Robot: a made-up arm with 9 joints. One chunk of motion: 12 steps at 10 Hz.
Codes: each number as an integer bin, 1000 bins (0 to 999) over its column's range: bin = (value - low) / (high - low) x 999, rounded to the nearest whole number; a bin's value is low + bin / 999 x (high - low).
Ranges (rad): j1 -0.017..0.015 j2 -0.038..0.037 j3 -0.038..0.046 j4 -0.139..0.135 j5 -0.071..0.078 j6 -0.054..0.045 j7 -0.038..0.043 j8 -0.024..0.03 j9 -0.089..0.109
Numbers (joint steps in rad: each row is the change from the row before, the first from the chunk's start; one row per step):
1: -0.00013 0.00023 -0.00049 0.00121 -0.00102 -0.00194 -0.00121 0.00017 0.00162
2: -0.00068 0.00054 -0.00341 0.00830 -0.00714 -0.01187 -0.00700 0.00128 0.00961
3: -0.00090 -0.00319 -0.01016 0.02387 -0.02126 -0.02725 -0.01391 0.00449 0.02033
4: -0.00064 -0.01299 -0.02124 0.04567 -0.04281 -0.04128 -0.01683 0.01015 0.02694
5: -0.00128 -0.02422 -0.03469 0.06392 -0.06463 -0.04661 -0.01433 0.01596 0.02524
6: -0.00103 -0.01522 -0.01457 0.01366 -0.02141 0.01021 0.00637 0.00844 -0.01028
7: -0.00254 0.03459 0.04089 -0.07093 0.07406 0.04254 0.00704 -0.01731 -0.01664
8: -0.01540 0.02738 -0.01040 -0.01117 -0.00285 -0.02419 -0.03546 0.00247 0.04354
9: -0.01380 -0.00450 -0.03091 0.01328 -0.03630 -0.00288 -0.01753 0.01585 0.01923
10: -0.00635 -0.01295 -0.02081 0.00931 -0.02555 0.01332 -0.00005 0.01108 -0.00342
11: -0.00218 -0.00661 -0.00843 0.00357 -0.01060 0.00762 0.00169 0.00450 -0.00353
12: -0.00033 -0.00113 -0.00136 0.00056 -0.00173 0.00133 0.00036 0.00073 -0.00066
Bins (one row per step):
1: 527 509 446 511 469 525 454 447 457
2: 509 513 411 537 428 425 382 468 498
3: 503 464 331 594 333 270 297 527 552
4: 511 333 199 673 189 128 261 632 585
5: 491 184 39 740 43 75 292 739 576
6: 499 303 279 557 332 648 547 600 397
7: 451 967 938 248 973 974 555 124 365
8: 50 871 328 466 457 301 31 490 669
9: 100 446 84 555 233 516 252 737 546
10: 332 334 204 541 305 679 468 649 432
11: 463 418 352 520 405 622 490 527 431
12: 520 491 436 509 464 558 473 458 446

